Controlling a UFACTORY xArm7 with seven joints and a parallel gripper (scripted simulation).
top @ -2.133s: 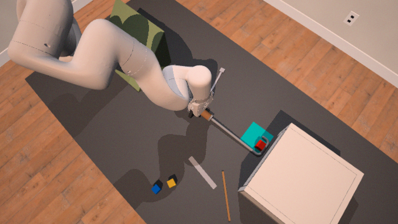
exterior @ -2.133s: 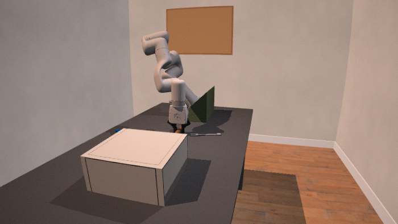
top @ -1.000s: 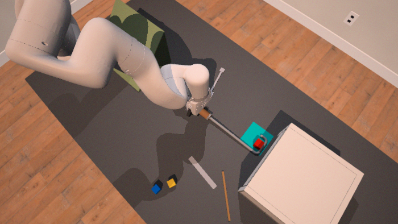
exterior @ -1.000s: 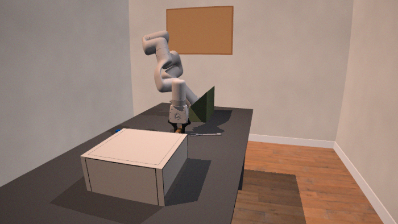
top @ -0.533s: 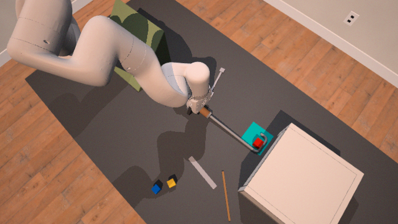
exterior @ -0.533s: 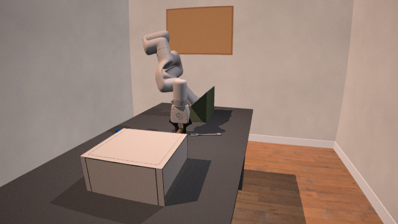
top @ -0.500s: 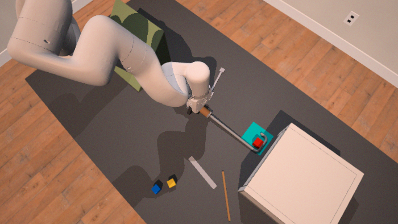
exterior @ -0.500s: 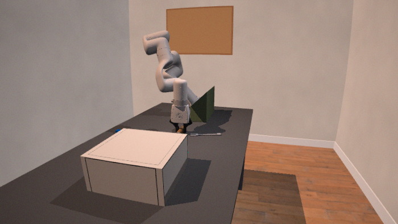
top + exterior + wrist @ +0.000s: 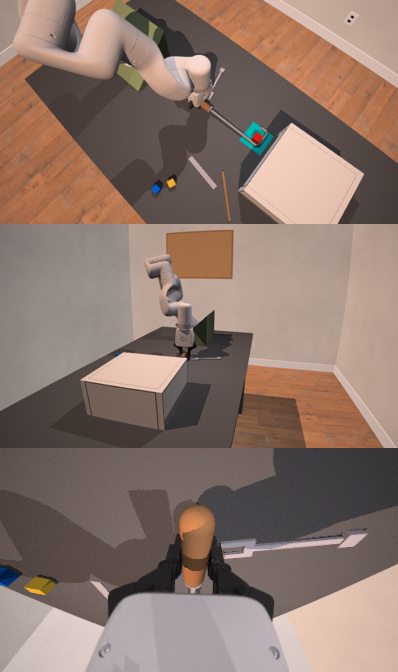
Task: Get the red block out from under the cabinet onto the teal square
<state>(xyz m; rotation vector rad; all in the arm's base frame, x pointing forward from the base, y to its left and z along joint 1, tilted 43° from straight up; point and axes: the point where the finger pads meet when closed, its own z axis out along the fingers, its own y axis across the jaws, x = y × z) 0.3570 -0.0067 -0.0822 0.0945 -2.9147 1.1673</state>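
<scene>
Right now the grey forked tool is 120 mm to the left of my hand, 20 mm below it and 20 mm behind it. Also, from my hand: teal square (270 mm ahead, 40 mm to the left, 20 mm below); then red block (270 mm ahead, 40 mm to the left, 10 mm below); then hook tool (130 mm ahead, 40 mm to the left, 10 mm below).
</scene>
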